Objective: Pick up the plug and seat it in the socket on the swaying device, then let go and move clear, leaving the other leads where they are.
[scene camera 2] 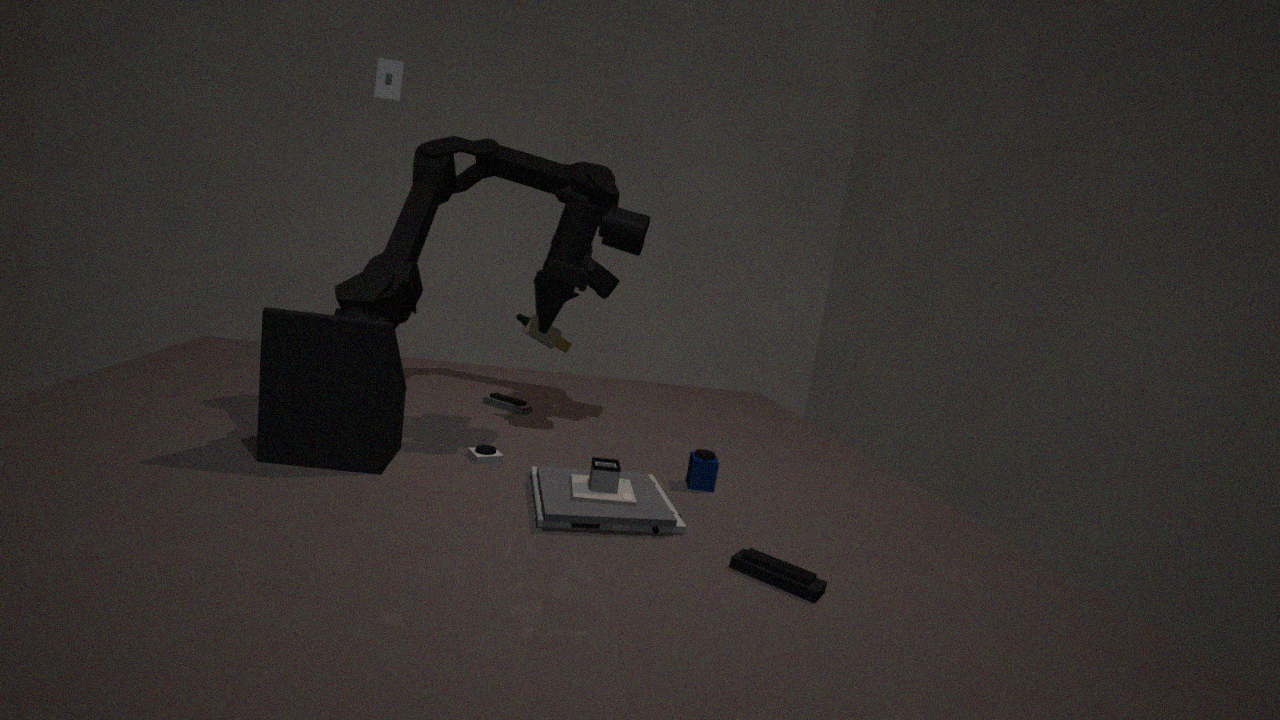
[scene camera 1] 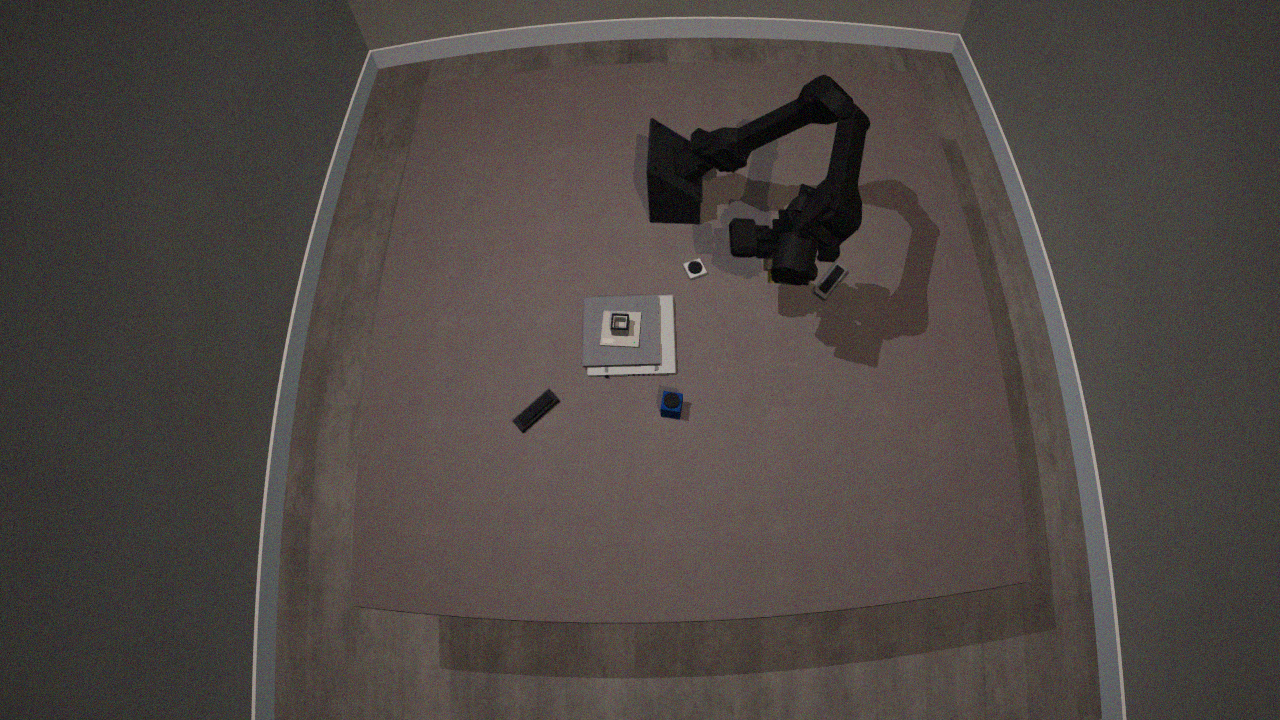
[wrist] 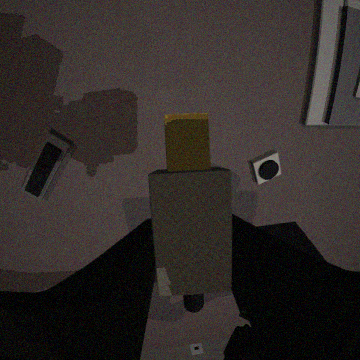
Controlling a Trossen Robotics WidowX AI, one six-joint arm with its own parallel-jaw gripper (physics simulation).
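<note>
The plug has a beige block body, a yellow front end and a short black stub at the rear. My gripper is shut on the plug's body and holds it in the air, tilted in scene camera 2. In scene camera 1 the arm hides most of it. The swaying device is a grey slab on a white base. The socket, a small upright box with a dark rim, stands on its cream plate, well away from the plug.
A white square with a black disc lies between arm and device. A grey bar with a black top lies near the gripper. A blue box and a black bar are beyond the device.
</note>
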